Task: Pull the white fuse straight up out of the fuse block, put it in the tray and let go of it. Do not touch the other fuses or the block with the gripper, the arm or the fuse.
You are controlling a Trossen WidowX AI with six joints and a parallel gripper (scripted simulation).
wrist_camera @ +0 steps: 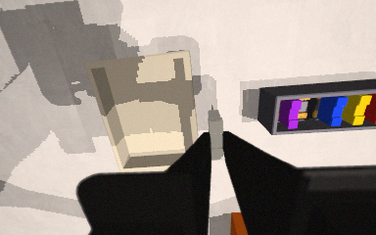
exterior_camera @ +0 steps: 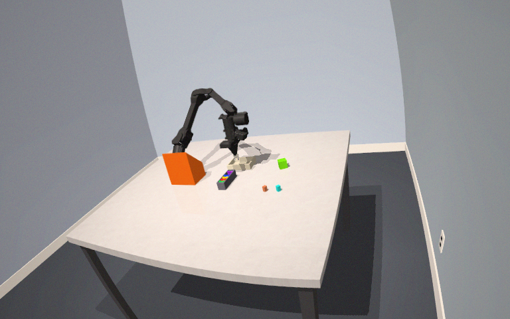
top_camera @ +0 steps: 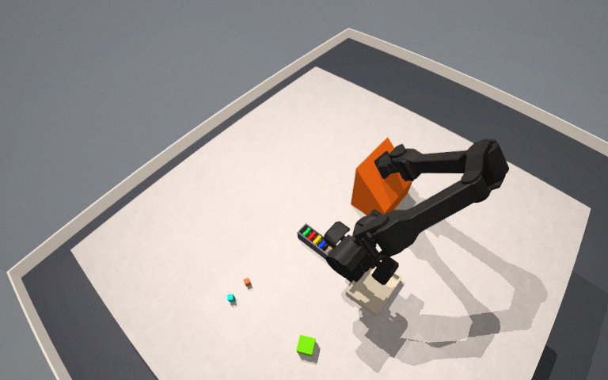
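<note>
Now: the tray 20 mm behind my gripper tip, 60 mm to the left of it and 90 mm below it. Also, from my gripper tip: white fuse 10 mm below; then blue fuse 120 mm to the right, 70 mm below; then purple fuse 80 mm to the right, 70 mm below.
</note>
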